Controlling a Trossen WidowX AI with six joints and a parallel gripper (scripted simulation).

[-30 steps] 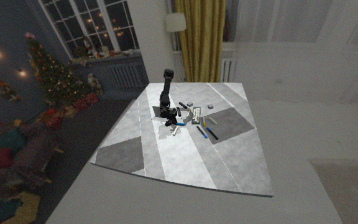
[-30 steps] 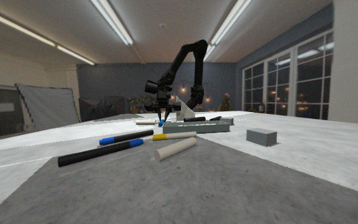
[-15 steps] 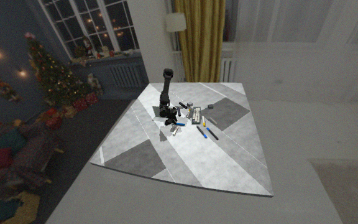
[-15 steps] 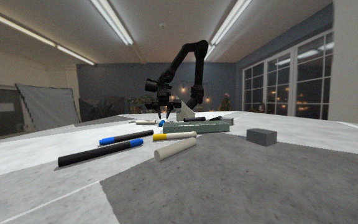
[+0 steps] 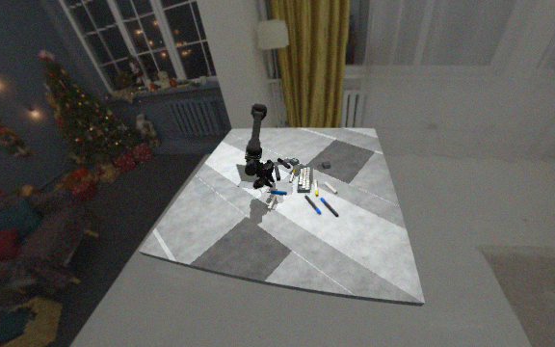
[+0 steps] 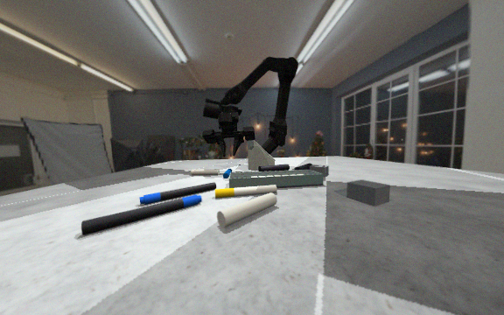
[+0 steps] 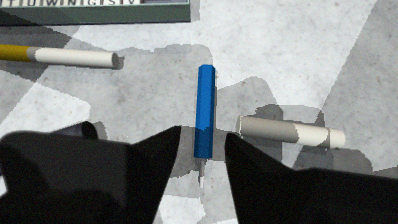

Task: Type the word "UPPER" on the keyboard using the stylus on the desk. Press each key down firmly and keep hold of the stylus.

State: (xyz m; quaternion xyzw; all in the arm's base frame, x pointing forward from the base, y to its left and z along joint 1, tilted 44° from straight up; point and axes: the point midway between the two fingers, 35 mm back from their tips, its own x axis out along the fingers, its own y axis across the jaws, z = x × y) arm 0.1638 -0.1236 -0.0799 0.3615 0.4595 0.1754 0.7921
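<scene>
Now: the blue stylus 10 mm behind my gripper tip and 60 mm below it. The rest, counted from my gripper tip: thin metal tip (40 mm behind, 60 mm below); then grey block (280 mm ahead, 280 mm to the left, 50 mm below).
</scene>
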